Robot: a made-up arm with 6 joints.
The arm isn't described. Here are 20 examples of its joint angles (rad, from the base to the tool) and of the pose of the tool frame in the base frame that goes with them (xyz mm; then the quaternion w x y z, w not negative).
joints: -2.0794 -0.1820 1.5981 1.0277 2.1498 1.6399
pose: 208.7 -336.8 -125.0 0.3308 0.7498 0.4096 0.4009
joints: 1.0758 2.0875 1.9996 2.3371 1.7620 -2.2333
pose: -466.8 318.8 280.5 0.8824 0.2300 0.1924 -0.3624
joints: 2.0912 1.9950 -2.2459 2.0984 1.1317 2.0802
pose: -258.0 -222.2 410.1 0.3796 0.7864 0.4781 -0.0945
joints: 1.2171 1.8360 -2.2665 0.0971 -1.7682 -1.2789
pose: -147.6 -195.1 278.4 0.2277 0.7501 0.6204 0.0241
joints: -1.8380 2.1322 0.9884 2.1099 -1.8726 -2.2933
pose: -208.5 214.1 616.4 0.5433 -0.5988 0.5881 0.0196
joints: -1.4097 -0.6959 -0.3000 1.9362 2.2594 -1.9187
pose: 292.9 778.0 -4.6 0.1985 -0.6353 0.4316 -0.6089
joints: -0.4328 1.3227 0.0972 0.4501 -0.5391 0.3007
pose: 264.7 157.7 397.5 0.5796 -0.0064 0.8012 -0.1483
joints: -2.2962 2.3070 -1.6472 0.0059 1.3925 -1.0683
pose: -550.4 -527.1 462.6 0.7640 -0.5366 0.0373 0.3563
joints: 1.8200 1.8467 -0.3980 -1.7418 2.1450 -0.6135
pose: -137.6 626.4 -118.2 0.0491 0.6274 -0.6039 0.4892
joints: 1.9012 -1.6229 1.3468 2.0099 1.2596 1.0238
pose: -246.7 -732.1 283.6 0.0331 0.8375 0.3560 -0.4133
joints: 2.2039 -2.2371 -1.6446 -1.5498 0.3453 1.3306
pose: -106.3 -513.3 -503.2 0.3924 0.0317 -0.7923 0.4661
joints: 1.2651 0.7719 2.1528 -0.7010 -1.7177 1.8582
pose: 299.4 398.6 522.8 0.6951 0.0832 0.1886 -0.6887
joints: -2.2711 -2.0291 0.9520 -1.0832 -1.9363 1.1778
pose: -132.8 4.4 -563.7 0.1519 0.7648 -0.0375 0.6250
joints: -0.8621 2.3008 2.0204 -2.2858 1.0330 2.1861
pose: -194.3 -570.0 273.3 0.8111 0.0683 0.0759 0.5759
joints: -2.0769 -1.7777 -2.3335 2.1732 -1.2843 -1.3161
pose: -269.3 828.3 224.2 0.2290 0.7692 -0.4347 -0.4085
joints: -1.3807 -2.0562 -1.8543 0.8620 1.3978 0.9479
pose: -389.3 632.8 -231.5 0.1987 -0.7884 0.3303 -0.4794
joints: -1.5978 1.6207 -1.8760 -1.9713 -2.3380 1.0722
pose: 461.5 -537.7 -161.2 0.1543 0.3240 -0.2519 0.8988
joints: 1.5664 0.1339 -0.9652 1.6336 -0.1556 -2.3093
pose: -48.5 237.5 128.2 0.8310 -0.3724 0.0861 -0.4041
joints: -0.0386 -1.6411 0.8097 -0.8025 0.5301 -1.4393
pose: -97.8 -139.5 14.1 0.7959 0.1658 -0.4677 0.3469
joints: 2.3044 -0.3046 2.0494 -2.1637 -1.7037 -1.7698
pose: -204.9 -492.6 223.2 0.8207 0.3327 0.4429 0.1401
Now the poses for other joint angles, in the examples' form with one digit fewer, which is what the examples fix.
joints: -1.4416 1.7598 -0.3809 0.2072 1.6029 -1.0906
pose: -527 -352 -109 0.975 -0.164 -0.132 0.075
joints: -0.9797 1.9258 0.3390 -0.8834 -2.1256 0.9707
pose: -143 -91 -498 0.650 -0.198 -0.734 -0.026
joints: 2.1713 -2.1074 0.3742 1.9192 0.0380 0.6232
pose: -229 150 234 0.119 -0.641 0.681 0.332
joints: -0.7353 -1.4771 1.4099 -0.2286 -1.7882 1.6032
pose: -28 756 547 0.190 -0.623 0.722 0.234
